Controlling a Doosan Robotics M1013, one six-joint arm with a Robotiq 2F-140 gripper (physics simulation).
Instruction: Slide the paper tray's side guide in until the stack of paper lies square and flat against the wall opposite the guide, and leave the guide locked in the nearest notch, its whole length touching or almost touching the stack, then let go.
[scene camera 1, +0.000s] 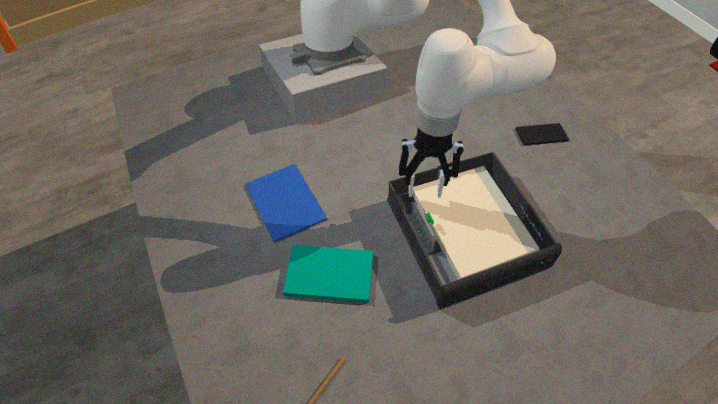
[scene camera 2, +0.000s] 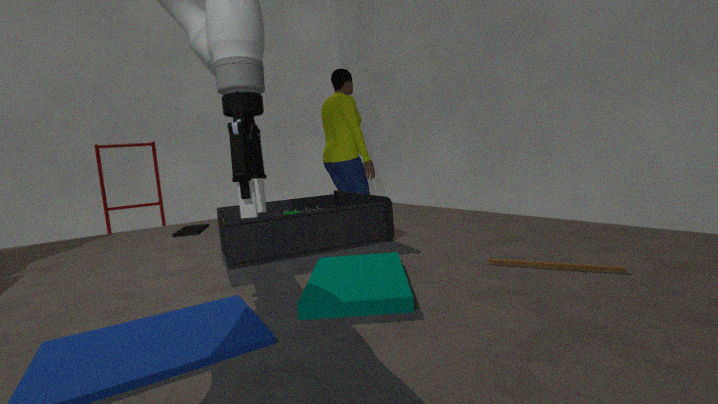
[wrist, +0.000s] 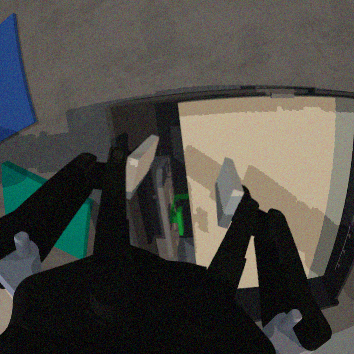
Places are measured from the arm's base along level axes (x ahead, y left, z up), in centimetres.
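Pixels of known places: gripper, fingertip midpoint: (scene camera 1: 424, 192) (scene camera 2: 254, 214) (wrist: 187, 160); arm's base, origin of the base link: (scene camera 1: 328, 54).
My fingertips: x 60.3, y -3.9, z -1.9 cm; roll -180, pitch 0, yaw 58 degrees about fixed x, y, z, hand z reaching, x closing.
Ahead of a thing's pixels: the offset from my fingertips to its top centre. "spot": to the spot under its first point.
The dark paper tray {dx +11.3, dy +6.2, dz +1.3 cm} (scene camera 1: 502, 276) (scene camera 2: 311, 236) (wrist: 332, 281) holds a cream paper stack {dx +10.2, dy +8.5, dz -3.9 cm} (scene camera 1: 482, 226) (wrist: 270, 135). A pale grey strip shows between the stack and the wall opposite the guide. The grey side guide {dx +6.6, dy -3.3, dz -0.1 cm} (scene camera 1: 420, 228) (wrist: 164, 200) stands on the stack's other side, with a green latch part {spot: dx +7.0, dy -2.9, dz -0.4 cm} (scene camera 1: 430, 218) (scene camera 2: 291, 212) (wrist: 179, 212); whether it touches the stack or sits in a notch is unclear. My gripper (scene camera 1: 426, 191) (scene camera 2: 254, 208) (wrist: 187, 160) is partly open and empty, one finger on the guide's outer side, the other above the stack. Its body hides part of the guide in the wrist view.
A blue slab {dx -20.5, dy -29.7, dz -7.5 cm} (scene camera 1: 286, 202) (scene camera 2: 145, 346) (wrist: 14, 80) and a green slab {dx +4.7, dy -29.2, dz -6.5 cm} (scene camera 1: 328, 273) (scene camera 2: 359, 281) (wrist: 75, 225) lie beside the tray. A black flat object {dx -5.8, dy +48.6, dz -7.5 cm} (scene camera 1: 542, 134) (scene camera 2: 191, 230) and an orange-brown stick {dx +28.3, dy -43.6, dz -7.5 cm} (scene camera 1: 326, 380) (scene camera 2: 557, 266) lie farther off. A person (scene camera 2: 342, 130) stands behind.
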